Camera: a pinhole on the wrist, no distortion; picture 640 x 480 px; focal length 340.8 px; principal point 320.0 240.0 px. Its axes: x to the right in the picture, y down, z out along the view. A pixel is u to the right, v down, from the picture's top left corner.
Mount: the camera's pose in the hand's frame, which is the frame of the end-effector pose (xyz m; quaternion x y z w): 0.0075 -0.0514 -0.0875 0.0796 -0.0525 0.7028 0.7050
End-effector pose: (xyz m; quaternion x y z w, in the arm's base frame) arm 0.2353 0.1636 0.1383 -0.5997 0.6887 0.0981 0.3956
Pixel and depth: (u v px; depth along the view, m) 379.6 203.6 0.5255
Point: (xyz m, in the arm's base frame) 0.4806 0.3555 -0.1935
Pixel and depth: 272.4 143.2 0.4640
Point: 0.5722 0.2079 -0.1313
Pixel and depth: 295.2 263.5 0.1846
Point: 0.3639 0.1924 0.1095
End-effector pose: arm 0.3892 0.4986 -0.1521 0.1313 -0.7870 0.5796 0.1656
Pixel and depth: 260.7 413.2 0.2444
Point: 0.5263 0.3167 -0.1168
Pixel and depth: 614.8 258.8 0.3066
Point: 0.2964 0.2914 -0.3546
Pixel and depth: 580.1 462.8 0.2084
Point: 0.4554 0.3745 -0.3004
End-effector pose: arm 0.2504 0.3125 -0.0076 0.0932 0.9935 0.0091 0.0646
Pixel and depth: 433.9 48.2 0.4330
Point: 0.0370 0.3748 -0.3934
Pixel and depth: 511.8 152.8 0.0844
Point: 0.2153 0.2985 -0.0157
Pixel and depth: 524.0 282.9 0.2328
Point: 0.2918 0.3527 -0.1715
